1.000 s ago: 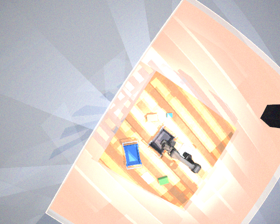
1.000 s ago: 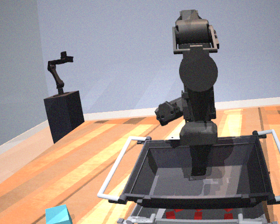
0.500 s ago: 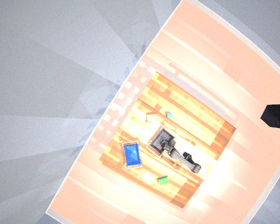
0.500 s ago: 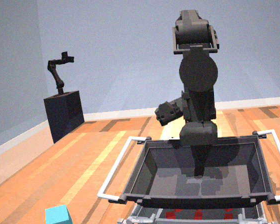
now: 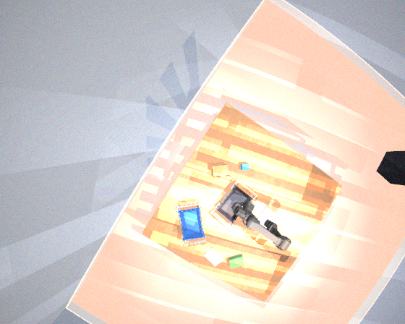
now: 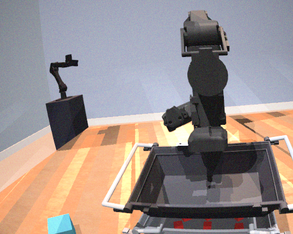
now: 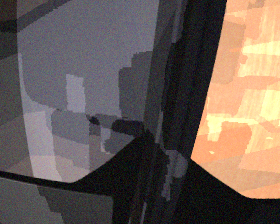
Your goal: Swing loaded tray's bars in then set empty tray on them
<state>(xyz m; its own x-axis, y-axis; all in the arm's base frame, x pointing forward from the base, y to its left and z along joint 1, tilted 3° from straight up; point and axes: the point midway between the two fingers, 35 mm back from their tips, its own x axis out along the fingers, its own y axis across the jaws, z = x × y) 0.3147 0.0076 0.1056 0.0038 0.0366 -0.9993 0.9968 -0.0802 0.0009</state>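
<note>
Now: gripper tip 70 mm short of the dark tray, 20 mm below it and 10 mm to the left of it. Round my gripper tip: cyan cube 290 mm to the right, 130 mm ahead, 80 mm below; then tan block 290 mm ahead, 160 mm to the right, 70 mm below; then green block 410 mm to the left, 280 mm behind, 80 mm below.
</note>
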